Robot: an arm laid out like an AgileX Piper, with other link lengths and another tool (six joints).
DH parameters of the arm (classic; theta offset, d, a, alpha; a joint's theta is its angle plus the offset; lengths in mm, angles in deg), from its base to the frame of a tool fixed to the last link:
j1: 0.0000 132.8 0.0 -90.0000
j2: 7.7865 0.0 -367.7 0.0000
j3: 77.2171 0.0 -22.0 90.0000
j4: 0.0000 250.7 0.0 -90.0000
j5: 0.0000 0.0 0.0 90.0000
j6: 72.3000 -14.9 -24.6 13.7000
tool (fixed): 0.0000 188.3 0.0 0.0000
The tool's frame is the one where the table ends.
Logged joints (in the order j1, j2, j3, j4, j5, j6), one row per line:
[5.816 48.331 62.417 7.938 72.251 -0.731]
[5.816 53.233 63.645 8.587 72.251 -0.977]
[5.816 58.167 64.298 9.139 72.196 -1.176]
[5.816 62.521 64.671 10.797 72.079 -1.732]
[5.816 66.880 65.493 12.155 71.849 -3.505]
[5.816 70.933 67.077 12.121 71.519 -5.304]
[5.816 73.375 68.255 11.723 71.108 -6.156]
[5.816 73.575 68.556 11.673 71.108 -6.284]
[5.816 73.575 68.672 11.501 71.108 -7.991]
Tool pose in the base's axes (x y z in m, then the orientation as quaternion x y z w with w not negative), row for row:
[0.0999 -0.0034 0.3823 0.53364 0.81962 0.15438 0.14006]
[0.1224 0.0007 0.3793 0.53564 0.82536 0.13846 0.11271]
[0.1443 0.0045 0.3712 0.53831 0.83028 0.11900 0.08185]
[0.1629 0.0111 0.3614 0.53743 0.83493 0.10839 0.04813]
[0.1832 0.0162 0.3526 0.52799 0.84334 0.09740 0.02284]
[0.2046 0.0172 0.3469 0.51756 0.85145 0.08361 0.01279]
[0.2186 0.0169 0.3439 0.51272 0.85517 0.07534 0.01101]
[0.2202 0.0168 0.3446 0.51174 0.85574 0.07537 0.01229]
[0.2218 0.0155 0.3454 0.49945 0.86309 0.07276 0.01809]
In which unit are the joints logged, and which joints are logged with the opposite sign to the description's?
The joints are logged in degrees. Opposite sign: j3.
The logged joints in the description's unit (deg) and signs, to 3 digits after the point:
[5.816 48.331 -62.417 7.938 72.251 -0.731]
[5.816 53.233 -63.645 8.587 72.251 -0.977]
[5.816 58.167 -64.298 9.139 72.196 -1.176]
[5.816 62.521 -64.671 10.797 72.079 -1.732]
[5.816 66.880 -65.493 12.155 71.849 -3.505]
[5.816 70.933 -67.077 12.121 71.519 -5.304]
[5.816 73.375 -68.255 11.723 71.108 -6.156]
[5.816 73.575 -68.556 11.673 71.108 -6.284]
[5.816 73.575 -68.672 11.501 71.108 -7.991]

